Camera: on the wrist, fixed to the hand. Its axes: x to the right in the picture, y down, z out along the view.
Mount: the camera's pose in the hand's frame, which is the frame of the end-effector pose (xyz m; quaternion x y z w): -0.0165 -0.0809 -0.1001 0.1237 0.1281 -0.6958 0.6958
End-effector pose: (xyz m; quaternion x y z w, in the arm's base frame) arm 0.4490 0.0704 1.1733 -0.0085 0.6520 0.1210 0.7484
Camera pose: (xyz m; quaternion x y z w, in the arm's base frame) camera 0.3651 -0.0280 1.1627 -0.3825 0.5586 -0.5183 0.5225
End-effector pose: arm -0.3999 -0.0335 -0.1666 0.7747 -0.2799 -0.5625 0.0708
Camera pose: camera -0.2835 0.0218 -0.1515 -0.8146 -0.2838 0.3068 0.4021
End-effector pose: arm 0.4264 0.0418 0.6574 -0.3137 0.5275 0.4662 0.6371
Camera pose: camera 0.4631 -0.0816 0.6412 -0.5662 0.2881 -0.2244 0.7389
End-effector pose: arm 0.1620 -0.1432 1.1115 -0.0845 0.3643 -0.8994 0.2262
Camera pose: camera 0.1169 -0.0226 1.0957 0.1691 -0.1124 0.8391 0.5046
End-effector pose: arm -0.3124 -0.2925 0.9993 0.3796 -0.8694 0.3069 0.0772
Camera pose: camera -0.2535 -0.2655 1.1117 0.8393 -0.2929 0.3160 0.3317
